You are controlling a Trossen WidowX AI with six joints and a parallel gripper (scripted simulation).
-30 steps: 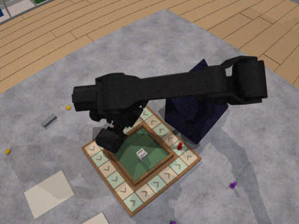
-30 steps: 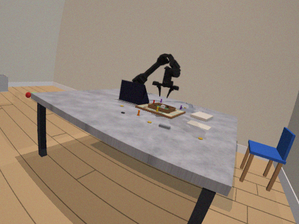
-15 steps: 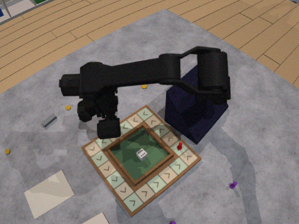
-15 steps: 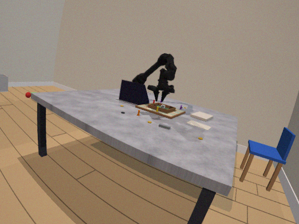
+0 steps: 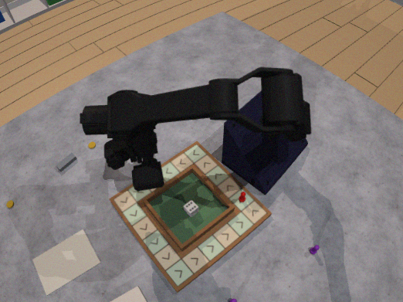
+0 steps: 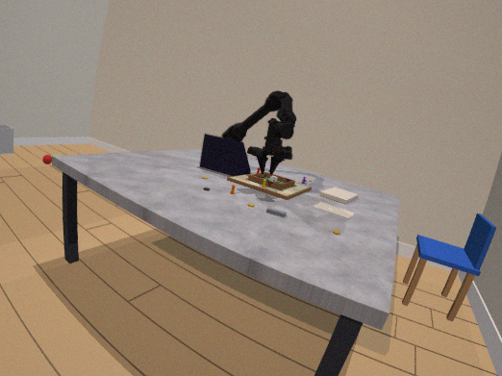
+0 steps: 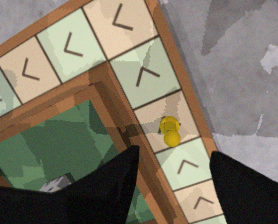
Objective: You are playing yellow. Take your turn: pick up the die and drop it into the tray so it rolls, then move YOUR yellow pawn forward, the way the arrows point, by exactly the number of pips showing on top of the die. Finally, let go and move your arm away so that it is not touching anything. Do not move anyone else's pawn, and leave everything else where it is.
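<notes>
Right now my gripper tip is 4 cm above the yellow pawn. Round my gripper tip: green tray: 1 cm behind, 12 cm to the left, 6 cm below; white die: 1 cm behind, 13 cm to the left, 4 cm below; orange pawn: 5 cm behind, 17 cm to the right, 5 cm below.
</notes>
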